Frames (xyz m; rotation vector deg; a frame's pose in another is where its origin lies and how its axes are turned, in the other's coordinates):
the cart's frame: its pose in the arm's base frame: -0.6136 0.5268 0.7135 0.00 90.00 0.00
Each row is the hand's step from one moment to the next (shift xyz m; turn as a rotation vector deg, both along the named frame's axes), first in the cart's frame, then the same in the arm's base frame.
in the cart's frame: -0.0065 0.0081 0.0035 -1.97 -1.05 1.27
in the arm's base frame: 0.0035 0.0081 0.0065 1.27 -1.05 1.97
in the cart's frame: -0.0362 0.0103 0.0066 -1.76 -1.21 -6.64
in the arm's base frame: 0.0066 0.0103 0.0362 -6.64 -1.21 1.76
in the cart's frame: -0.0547 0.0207 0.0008 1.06 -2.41 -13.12
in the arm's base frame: 0.0008 0.0207 0.0547 -13.12 -2.41 -1.06
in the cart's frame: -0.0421 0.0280 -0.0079 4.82 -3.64 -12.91
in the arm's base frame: -0.0079 0.0280 0.0421 -12.91 -3.64 -4.82
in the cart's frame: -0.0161 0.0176 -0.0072 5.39 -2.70 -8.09
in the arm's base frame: -0.0072 0.0176 0.0161 -8.09 -2.70 -5.39
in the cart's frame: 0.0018 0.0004 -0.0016 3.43 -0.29 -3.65
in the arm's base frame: -0.0016 0.0004 -0.0018 -3.65 -0.29 -3.43
